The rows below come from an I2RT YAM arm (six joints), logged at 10 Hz.
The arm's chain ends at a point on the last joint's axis. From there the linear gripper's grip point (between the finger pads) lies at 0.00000 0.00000 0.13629 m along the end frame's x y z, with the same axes.
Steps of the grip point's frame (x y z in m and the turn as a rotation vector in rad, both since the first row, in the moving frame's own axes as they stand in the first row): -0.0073, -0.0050, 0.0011, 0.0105, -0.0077, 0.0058; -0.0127, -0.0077, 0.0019, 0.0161, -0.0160, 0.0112; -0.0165, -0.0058, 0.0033, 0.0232, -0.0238, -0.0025; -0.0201, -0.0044, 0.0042, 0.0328, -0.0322, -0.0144; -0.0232, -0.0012, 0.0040, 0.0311, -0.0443, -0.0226; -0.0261, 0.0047, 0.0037, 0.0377, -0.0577, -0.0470
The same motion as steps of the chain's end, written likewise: -0.0063, -0.0036, 0.0011, 0.0105, -0.0077, 0.0058; -0.0105, -0.0055, 0.0019, 0.0161, -0.0160, 0.0112; -0.0133, -0.0026, 0.0034, 0.0232, -0.0238, -0.0025; -0.0157, 0.0000, 0.0043, 0.0328, -0.0322, -0.0144; -0.0171, 0.0030, 0.0042, 0.0311, -0.0443, -0.0226; -0.0181, 0.0096, 0.0040, 0.0377, -0.0577, -0.0470
